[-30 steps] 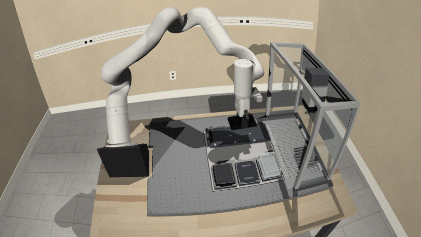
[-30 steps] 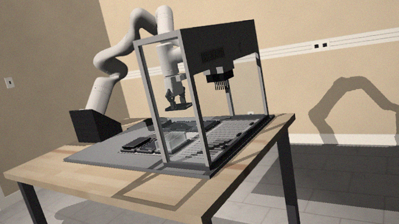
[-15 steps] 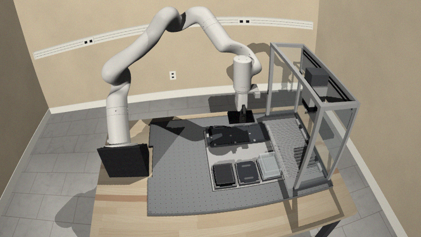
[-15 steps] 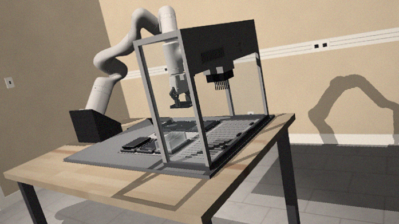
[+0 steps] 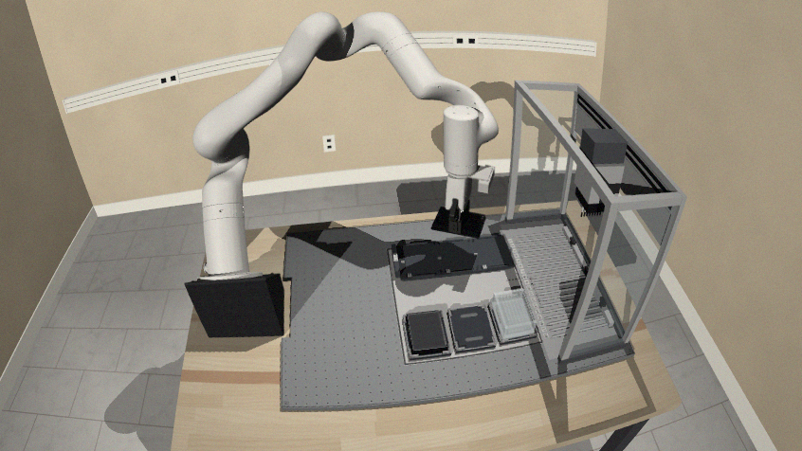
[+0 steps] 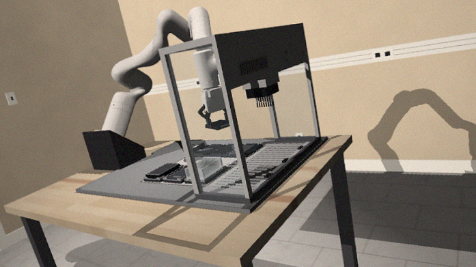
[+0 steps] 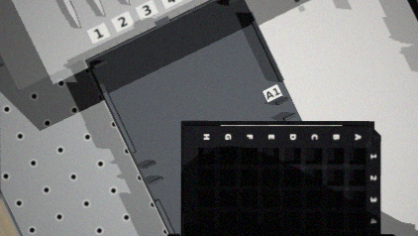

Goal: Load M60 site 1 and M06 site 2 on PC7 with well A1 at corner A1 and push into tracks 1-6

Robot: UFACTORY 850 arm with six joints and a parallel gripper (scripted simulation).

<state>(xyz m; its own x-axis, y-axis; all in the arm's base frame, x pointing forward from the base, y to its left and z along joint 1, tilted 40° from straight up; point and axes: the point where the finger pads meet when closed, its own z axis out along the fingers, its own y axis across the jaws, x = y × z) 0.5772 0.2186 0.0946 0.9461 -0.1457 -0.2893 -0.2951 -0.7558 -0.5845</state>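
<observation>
The plate carrier PC7 is 1 cm behind my hand and 12 cm below it. Also, from my hand: nest S1: 8 cm behind, 28 cm to the right, 13 cm below; clear deep-well block M09: 13 cm ahead, 24 cm to the right, 11 cm below; nest S2: 3 cm ahead, 26 cm to the right, 13 cm below.
</observation>
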